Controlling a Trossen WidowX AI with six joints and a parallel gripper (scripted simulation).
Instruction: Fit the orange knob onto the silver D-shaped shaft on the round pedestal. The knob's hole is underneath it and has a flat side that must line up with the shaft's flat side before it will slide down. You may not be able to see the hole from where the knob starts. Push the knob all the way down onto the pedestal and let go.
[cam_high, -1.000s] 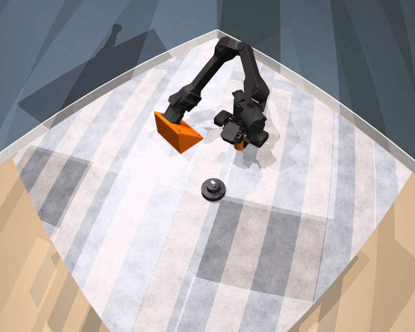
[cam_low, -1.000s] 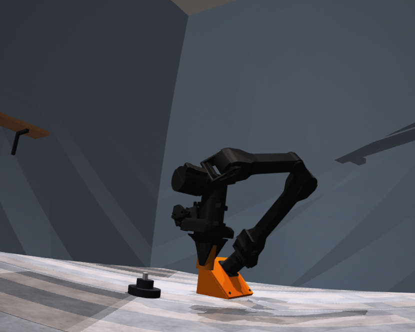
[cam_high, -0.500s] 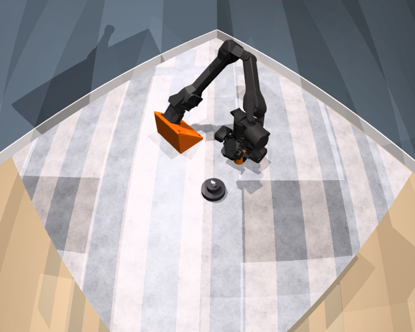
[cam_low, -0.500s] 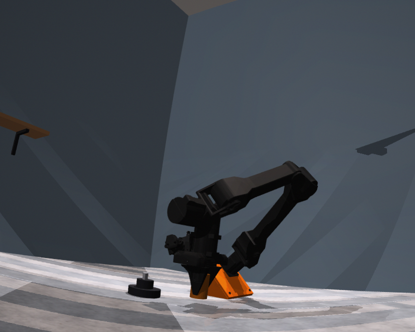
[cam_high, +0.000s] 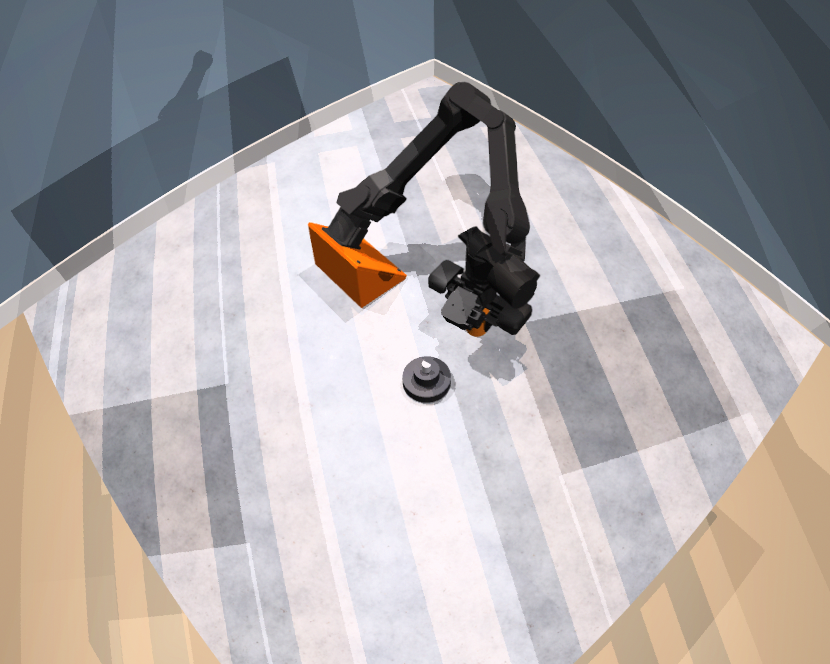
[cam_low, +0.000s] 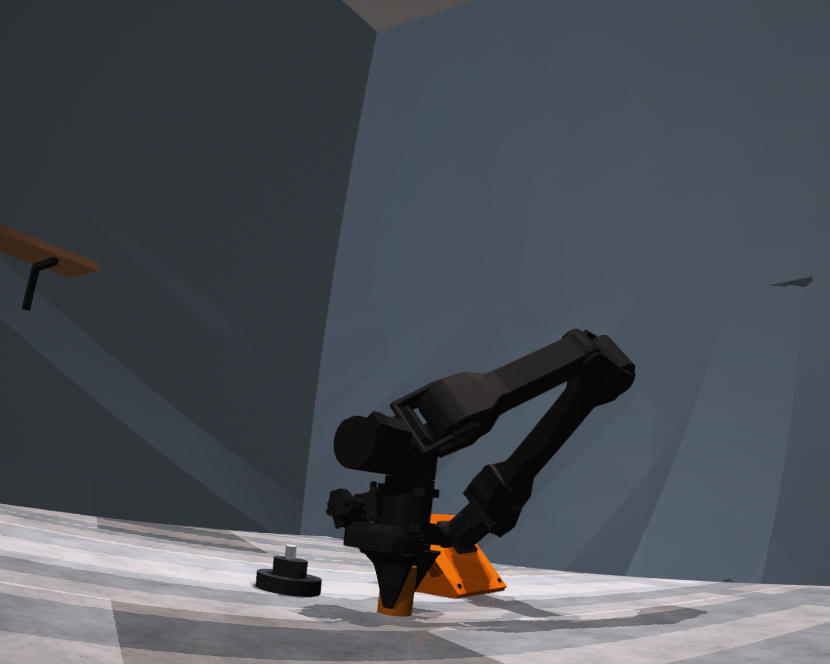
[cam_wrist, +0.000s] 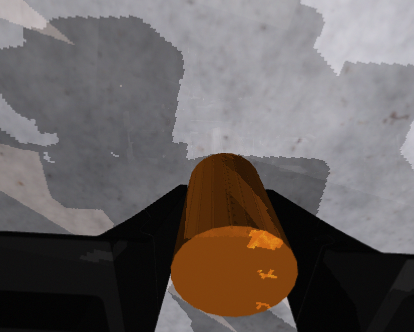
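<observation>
The orange knob is 3 cm above my gripper tip. Also, from my gripper tip: black round pedestal (15 cm to the right, 2 cm ahead, 2 cm above).
</observation>
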